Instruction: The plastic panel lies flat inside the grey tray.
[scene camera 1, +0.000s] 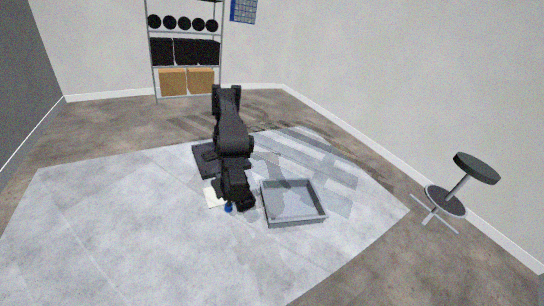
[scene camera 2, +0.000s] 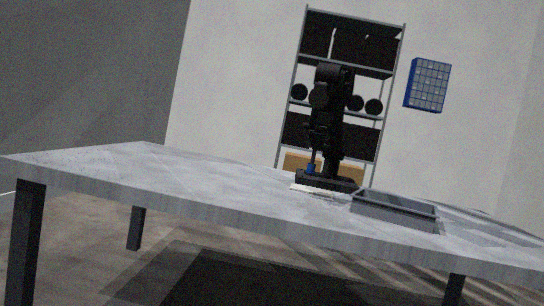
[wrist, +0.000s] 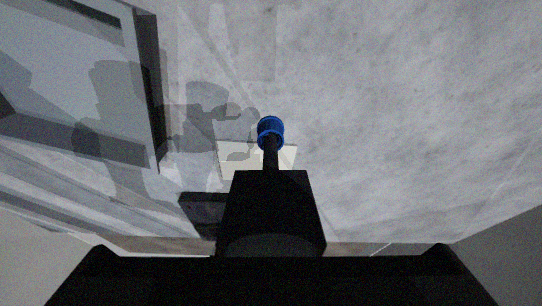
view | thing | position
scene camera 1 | grey tray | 288,202
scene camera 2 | grey tray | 417,215
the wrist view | my suction cup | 268,123
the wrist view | grey tray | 90,86
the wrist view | plastic panel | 233,155
